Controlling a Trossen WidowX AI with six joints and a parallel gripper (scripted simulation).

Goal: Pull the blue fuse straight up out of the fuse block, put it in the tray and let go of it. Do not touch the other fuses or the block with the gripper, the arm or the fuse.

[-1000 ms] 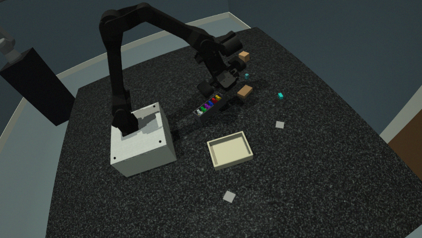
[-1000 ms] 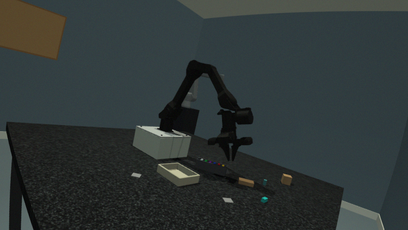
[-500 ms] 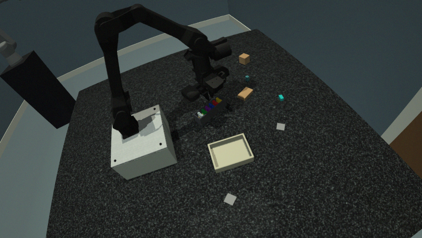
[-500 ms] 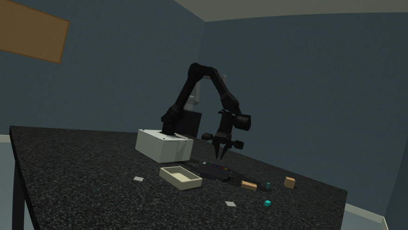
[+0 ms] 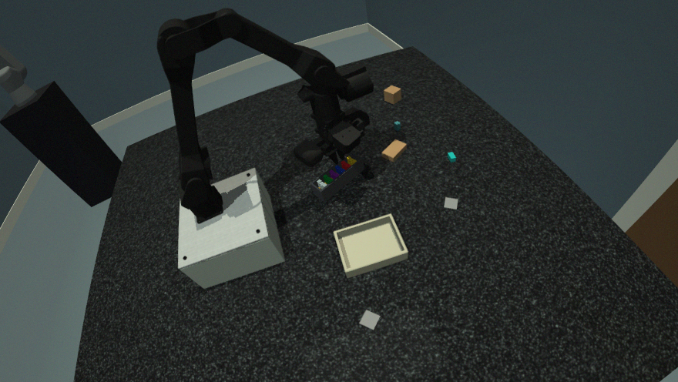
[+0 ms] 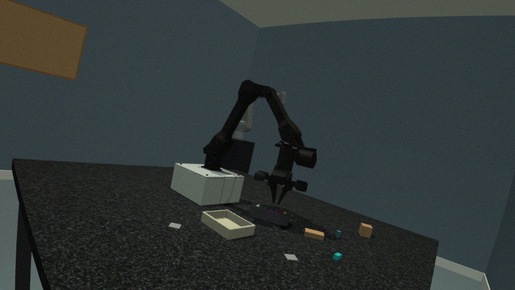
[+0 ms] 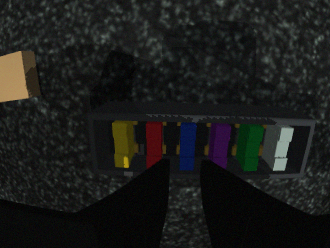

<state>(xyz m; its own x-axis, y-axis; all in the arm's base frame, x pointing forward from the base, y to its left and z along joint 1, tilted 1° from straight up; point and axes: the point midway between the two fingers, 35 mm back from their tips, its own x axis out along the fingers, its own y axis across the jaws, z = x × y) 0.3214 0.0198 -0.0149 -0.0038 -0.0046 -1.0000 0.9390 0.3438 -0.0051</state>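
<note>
The blue fuse is 40 mm below my gripper tip. Round my gripper tip: yellow fuse: 40 mm below, 40 mm ahead, 10 mm to the left; purple fuse: 40 mm below, 20 mm behind, 10 mm to the right; red fuse: 40 mm below, 20 mm ahead, 10 mm to the left.
</note>
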